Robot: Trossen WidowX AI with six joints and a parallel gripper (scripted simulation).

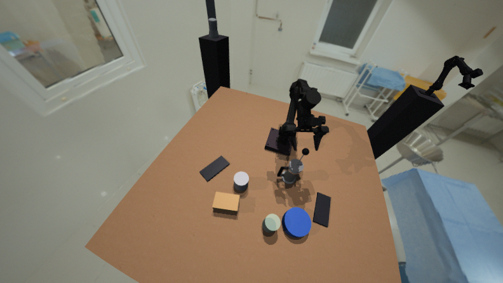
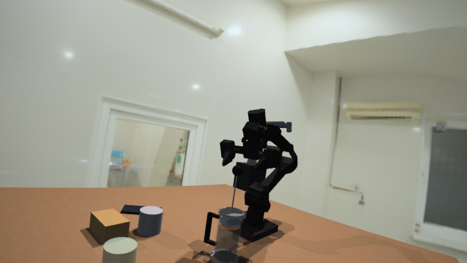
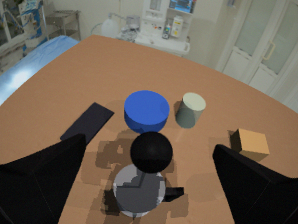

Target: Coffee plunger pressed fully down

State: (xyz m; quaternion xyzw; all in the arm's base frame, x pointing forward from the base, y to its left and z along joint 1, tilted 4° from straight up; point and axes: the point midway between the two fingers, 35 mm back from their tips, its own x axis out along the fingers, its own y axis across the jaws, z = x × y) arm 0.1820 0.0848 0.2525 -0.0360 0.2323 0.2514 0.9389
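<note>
Now: gripper tip 1 cm short of the glass coffee press, 1 cm to the left of it and 13 cm above it. Round my gripper tip: grey cylinder: 15 cm ahead, 21 cm to the right, 22 cm below; then orange box: 27 cm ahead, 22 cm to the right, 23 cm below; then pale green cylinder: 26 cm ahead, 21 cm below.
</note>
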